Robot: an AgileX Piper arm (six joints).
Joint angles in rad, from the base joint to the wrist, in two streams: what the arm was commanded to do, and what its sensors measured. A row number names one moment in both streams.
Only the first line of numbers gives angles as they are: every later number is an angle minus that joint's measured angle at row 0.
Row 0, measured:
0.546, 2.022, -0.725, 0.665, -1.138, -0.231
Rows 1 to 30, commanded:
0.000, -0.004, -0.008, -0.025, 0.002, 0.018
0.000, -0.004, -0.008, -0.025, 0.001, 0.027
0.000, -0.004, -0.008, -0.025, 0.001, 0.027
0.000, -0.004, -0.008, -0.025, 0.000, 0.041
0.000, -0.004, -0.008, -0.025, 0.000, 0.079
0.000, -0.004, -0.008, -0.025, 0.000, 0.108
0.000, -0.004, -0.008, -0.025, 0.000, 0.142
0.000, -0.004, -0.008, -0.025, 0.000, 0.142
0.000, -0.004, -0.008, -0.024, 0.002, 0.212
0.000, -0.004, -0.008, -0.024, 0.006, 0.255
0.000, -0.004, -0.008, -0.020, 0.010, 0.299
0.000, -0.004, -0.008, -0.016, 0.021, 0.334
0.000, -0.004, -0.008, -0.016, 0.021, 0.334
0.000, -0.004, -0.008, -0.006, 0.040, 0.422
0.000, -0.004, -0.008, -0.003, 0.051, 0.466
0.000, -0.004, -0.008, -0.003, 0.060, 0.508
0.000, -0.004, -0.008, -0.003, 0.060, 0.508
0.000, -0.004, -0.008, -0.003, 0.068, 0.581
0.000, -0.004, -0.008, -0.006, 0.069, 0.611
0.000, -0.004, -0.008, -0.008, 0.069, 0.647
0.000, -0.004, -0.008, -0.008, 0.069, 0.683
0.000, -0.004, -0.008, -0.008, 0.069, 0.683
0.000, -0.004, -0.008, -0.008, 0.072, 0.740
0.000, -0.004, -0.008, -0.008, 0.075, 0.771
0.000, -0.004, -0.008, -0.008, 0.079, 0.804
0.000, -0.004, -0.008, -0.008, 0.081, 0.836
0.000, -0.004, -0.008, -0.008, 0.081, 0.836
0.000, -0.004, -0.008, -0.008, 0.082, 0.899
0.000, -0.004, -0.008, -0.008, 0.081, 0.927
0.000, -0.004, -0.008, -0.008, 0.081, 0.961
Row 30, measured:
0.000, 0.000, 0.002, 0.022, 0.017, 0.846
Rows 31 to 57, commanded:
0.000, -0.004, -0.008, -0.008, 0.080, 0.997
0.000, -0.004, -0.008, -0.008, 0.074, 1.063
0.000, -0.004, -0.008, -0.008, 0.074, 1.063
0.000, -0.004, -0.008, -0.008, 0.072, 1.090
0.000, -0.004, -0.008, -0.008, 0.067, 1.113
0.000, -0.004, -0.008, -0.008, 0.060, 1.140
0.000, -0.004, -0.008, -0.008, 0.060, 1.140
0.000, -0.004, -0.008, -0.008, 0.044, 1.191
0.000, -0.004, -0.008, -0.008, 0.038, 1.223
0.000, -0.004, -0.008, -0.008, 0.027, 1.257
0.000, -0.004, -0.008, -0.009, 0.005, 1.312
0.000, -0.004, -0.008, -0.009, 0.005, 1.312
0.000, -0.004, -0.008, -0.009, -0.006, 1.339
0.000, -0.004, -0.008, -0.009, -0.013, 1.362
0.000, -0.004, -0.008, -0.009, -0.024, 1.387
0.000, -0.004, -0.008, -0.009, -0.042, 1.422
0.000, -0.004, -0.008, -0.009, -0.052, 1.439
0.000, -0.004, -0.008, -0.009, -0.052, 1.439
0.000, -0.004, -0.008, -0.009, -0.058, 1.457
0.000, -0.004, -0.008, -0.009, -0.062, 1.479
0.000, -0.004, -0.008, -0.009, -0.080, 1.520
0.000, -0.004, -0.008, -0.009, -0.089, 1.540
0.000, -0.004, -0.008, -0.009, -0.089, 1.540
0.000, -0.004, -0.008, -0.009, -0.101, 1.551
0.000, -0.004, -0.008, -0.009, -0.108, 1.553
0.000, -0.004, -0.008, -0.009, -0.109, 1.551
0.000, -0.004, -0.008, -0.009, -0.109, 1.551
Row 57, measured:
0.000, 0.003, 0.011, 0.029, -0.010, 1.535
